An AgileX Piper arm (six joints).
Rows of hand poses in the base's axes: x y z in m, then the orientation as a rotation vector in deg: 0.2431 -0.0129 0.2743 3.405 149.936 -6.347; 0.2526 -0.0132 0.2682 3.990 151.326 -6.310; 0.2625 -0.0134 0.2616 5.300 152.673 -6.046; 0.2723 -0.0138 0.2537 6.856 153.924 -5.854; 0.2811 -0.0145 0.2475 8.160 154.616 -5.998; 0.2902 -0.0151 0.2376 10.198 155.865 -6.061; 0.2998 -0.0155 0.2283 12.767 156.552 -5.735; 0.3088 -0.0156 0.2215 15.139 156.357 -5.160; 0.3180 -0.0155 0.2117 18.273 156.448 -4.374; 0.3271 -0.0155 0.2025 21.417 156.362 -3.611; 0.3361 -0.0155 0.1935 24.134 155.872 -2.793; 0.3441 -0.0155 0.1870 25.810 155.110 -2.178; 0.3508 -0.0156 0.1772 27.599 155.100 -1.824; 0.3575 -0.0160 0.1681 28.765 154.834 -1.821; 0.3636 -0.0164 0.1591 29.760 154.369 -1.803; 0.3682 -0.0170 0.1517 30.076 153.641 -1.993; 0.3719 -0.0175 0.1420 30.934 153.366 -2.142; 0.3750 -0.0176 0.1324 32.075 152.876 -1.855; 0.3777 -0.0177 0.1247 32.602 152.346 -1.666; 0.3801 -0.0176 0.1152 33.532 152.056 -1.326
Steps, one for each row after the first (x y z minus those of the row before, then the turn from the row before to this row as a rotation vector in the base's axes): 0.0095 -0.0003 -0.0061 0.204 1.380 -0.433; 0.0099 -0.0002 -0.0066 0.490 1.325 -0.899; 0.0098 -0.0004 -0.0079 0.472 1.245 -1.074; 0.0088 -0.0007 -0.0062 0.156 0.717 -0.942; 0.0091 -0.0006 -0.0099 0.368 1.295 -1.433; 0.0096 -0.0004 -0.0093 0.671 0.748 -1.741; 0.0090 -0.0001 -0.0068 0.731 -0.124 -1.585; 0.0092 0.0001 -0.0098 1.024 0.229 -2.074; 0.0091 0.0000 -0.0092 0.992 0.114 -2.090; 0.0090 0.0000 -0.0090 0.918 -0.282 -1.815; 0.0080 0.0000 -0.0065 0.582 -0.615 -1.150; 0.0067 -0.0001 -0.0098 0.537 0.186 -1.189; 0.0067 -0.0004 -0.0091 0.154 -0.092 -0.835; 0.0061 -0.0004 -0.0090 0.105 -0.305 -0.740; 0.0046 -0.0006 -0.0074 -0.198 -0.630 -0.335; 0.0037 -0.0005 -0.0097 0.003 -0.112 -0.649; 0.0031 -0.0001 -0.0096 0.317 -0.335 -0.809; 0.0027 -0.0001 -0.0077 0.132 -0.453 -0.407; 0.0024 0.0001 -0.0095 0.356 -0.175 -0.630
